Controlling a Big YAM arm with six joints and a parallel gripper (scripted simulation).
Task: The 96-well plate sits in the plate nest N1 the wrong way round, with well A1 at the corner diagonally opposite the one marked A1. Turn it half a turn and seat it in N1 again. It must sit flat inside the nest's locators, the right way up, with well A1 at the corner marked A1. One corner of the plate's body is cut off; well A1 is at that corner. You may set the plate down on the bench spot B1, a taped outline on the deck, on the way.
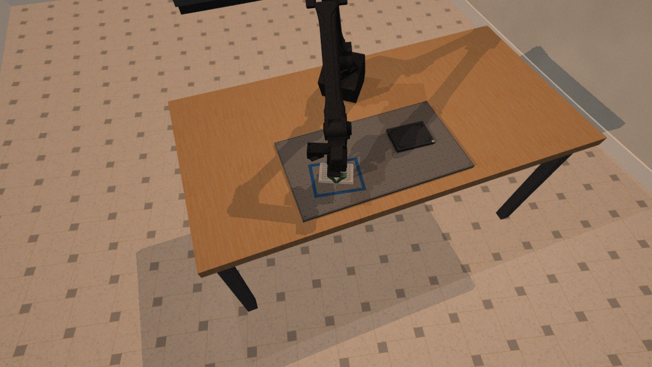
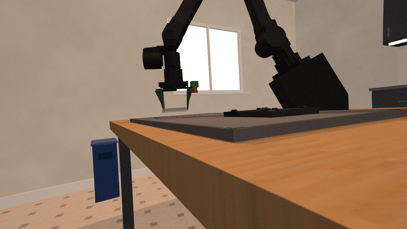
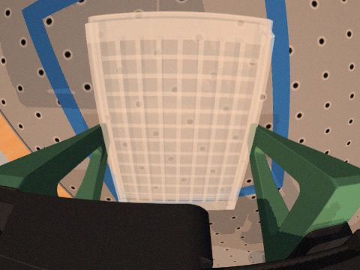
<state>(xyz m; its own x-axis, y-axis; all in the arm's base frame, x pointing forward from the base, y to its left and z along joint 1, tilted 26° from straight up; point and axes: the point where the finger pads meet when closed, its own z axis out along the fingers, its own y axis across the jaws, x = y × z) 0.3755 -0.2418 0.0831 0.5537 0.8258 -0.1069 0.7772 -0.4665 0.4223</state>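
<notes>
The black plate nest N1 is 36 cm to the left of my hand and 2 cm below it. From my hand the other things lie so: A1 label 7 cm ahead, 42 cm to the left, 2 cm below; then 96-well plate 1 cm below.
</notes>
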